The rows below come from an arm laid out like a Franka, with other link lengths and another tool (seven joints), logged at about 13 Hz.
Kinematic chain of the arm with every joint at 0, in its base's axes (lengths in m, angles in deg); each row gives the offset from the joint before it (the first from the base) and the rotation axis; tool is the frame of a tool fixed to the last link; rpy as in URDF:
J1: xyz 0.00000 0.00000 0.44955 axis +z
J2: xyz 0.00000 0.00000 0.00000 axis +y
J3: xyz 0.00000 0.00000 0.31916 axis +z
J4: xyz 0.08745 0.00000 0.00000 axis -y
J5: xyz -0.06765 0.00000 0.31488 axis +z
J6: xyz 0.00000 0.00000 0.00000 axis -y
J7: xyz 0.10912 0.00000 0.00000 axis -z
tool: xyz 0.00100 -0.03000 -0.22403 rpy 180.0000 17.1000 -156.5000
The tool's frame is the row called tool.
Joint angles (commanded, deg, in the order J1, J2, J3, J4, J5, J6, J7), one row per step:
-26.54 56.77 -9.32 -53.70 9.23 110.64 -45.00
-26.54 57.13 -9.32 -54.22 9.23 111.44 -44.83
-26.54 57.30 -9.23 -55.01 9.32 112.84 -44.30
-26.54 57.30 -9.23 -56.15 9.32 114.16 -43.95
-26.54 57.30 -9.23 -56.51 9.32 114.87 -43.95
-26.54 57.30 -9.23 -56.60 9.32 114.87 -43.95
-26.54 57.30 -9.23 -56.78 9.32 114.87 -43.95
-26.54 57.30 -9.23 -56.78 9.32 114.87 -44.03
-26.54 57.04 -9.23 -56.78 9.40 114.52 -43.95
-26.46 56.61 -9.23 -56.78 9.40 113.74 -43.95
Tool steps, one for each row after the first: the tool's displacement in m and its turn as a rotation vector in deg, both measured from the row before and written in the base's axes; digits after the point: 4 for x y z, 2 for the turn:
-0.0009 -0.0005 -0.0070 -0.02 0.11 -0.25
0.0006 -0.0007 -0.0053 -0.17 -0.41 -0.64
-0.0014 -0.0011 -0.0058 -0.16 -0.12 -0.52
0.0005 -0.0010 -0.0011 -0.22 -0.28 -0.06
-0.0004 0.0002 -0.0007 0.05 0.08 -0.01
-0.0009 0.0003 -0.0014 0.09 0.15 -0.02
0.0000 0.0000 0.0000 0.00 0.00 0.08
-0.0003 0.0006 0.0026 0.15 0.01 -0.11
-0.0006 0.0021 0.0039 0.26 0.25 0.09

